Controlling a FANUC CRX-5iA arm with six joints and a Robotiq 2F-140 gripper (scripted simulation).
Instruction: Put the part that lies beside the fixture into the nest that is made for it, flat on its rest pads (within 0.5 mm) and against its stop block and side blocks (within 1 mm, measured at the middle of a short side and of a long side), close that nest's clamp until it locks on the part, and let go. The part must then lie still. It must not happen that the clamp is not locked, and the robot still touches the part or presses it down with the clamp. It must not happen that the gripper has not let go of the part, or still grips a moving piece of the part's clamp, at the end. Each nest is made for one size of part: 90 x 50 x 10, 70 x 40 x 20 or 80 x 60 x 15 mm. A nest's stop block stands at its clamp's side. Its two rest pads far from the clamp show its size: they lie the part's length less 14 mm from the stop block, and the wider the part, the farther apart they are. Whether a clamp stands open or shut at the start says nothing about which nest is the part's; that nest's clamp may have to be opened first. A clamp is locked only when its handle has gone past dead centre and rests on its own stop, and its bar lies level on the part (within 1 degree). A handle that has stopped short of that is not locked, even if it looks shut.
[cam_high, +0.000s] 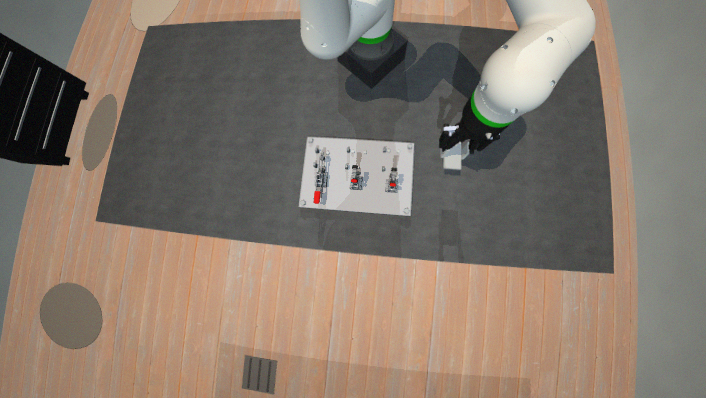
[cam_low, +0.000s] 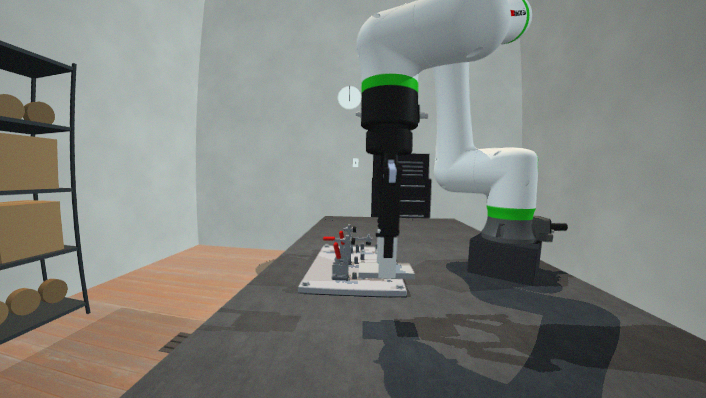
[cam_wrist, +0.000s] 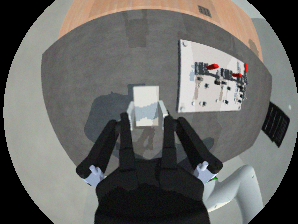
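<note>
Now: the fixture plate 8 cm ahead of my hand, 27 cm to the right of it and 12 cm below it. From my hand the other things lie so: flat grey block 3 cm below.
</note>
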